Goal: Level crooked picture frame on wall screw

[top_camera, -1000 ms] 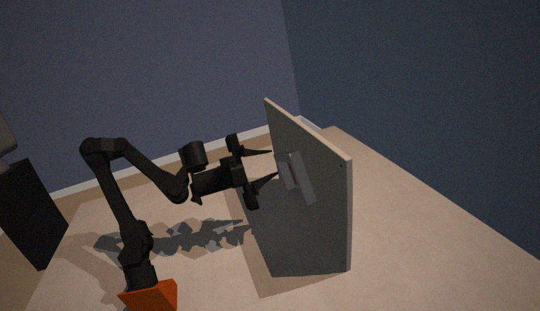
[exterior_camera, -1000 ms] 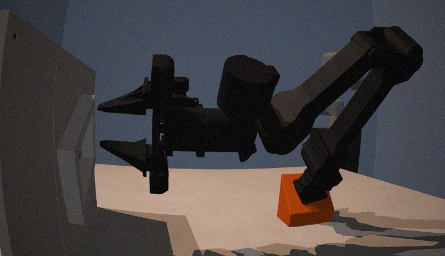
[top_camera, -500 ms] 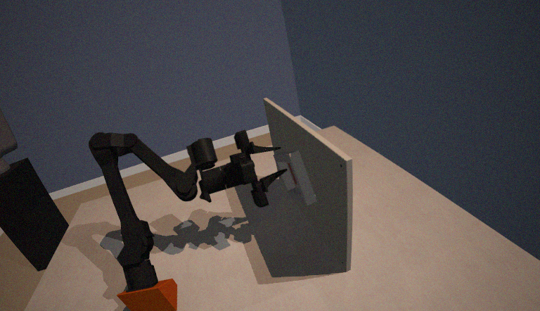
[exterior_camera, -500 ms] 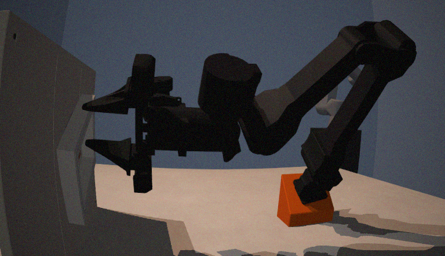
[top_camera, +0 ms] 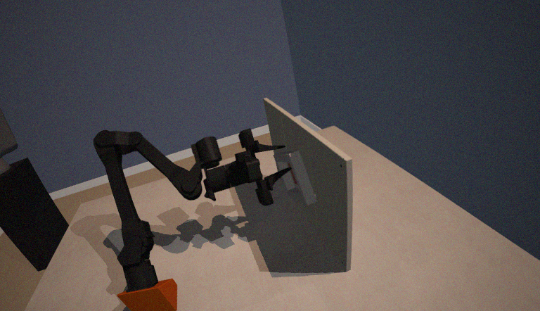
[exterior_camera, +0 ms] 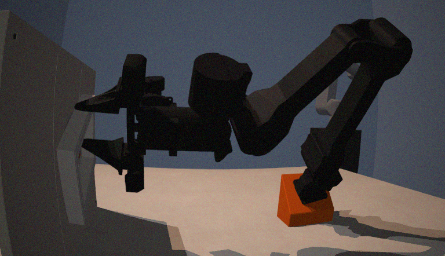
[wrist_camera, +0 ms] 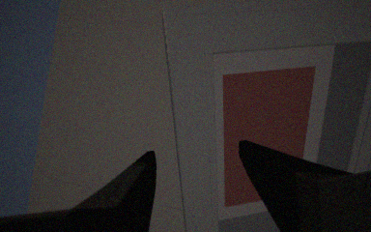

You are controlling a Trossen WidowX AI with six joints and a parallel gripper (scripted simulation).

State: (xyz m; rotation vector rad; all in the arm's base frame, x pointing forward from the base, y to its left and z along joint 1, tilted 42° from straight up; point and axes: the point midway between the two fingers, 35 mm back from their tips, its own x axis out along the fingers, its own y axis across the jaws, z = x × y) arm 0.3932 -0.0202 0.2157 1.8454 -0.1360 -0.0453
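Right now my gripper tip is 5 cm above the picture frame, 2 cm to the left of it and 1 cm short of it. From my gripper tip the other things lie so: grey wall panel: 5 cm below, 2 cm to the right, 2 cm ahead.
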